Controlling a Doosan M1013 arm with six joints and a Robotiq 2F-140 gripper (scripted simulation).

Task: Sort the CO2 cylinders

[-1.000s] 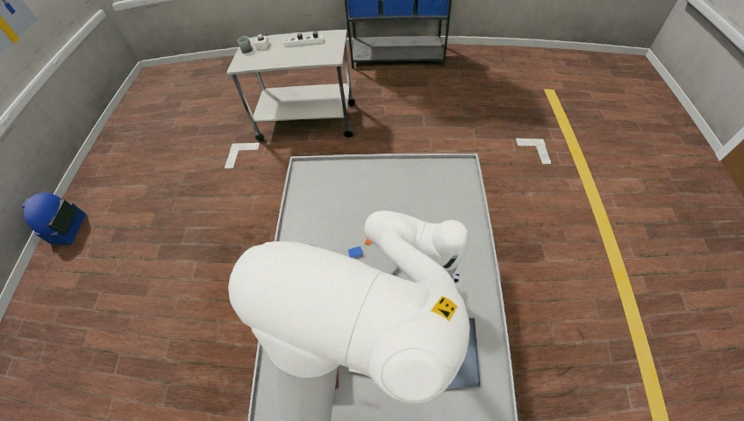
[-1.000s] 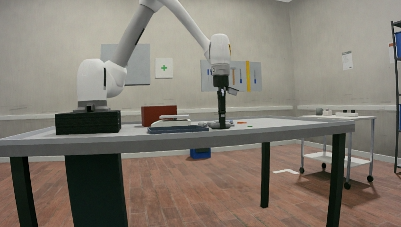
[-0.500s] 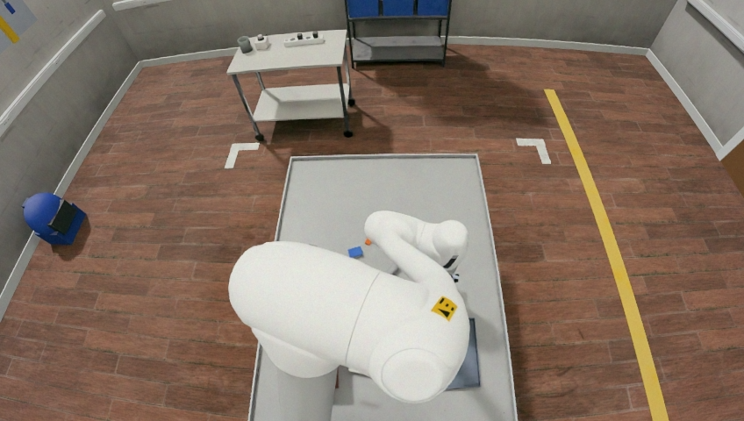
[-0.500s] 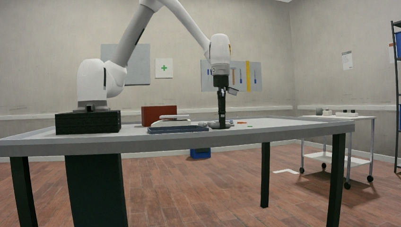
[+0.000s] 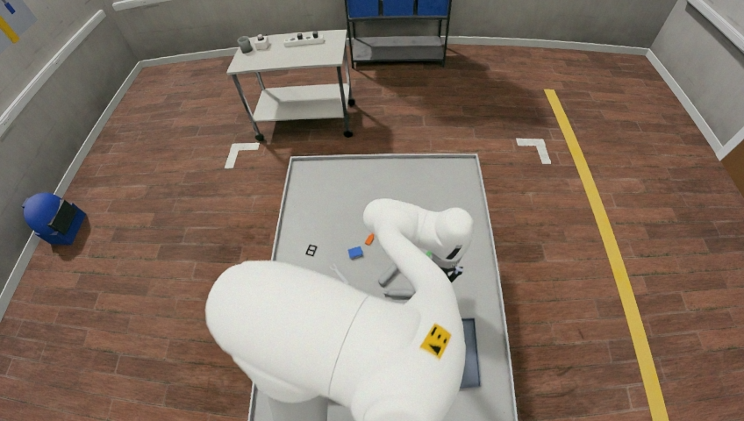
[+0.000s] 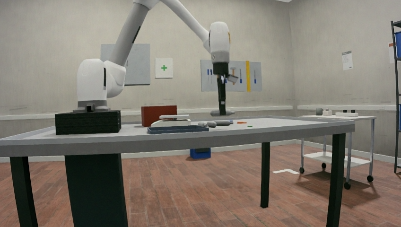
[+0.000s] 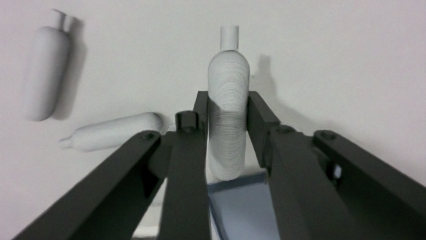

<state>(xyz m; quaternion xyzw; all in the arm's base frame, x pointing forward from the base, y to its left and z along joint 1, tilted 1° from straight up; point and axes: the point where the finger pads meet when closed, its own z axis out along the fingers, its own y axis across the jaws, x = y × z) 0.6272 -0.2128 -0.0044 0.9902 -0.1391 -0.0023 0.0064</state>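
Right now my hand is 190 mm past the scale platform, 200 mm to the right of it and 50 mm above it. Also, from my hand: blue-grey tray 240 mm behind, 40 mm to the right, 90 mm below; grey CO2 cylinder 60 mm behind, 90 mm to the left, 90 mm below; green piece 150 mm ahead, 10 mm to the left, 100 mm below.
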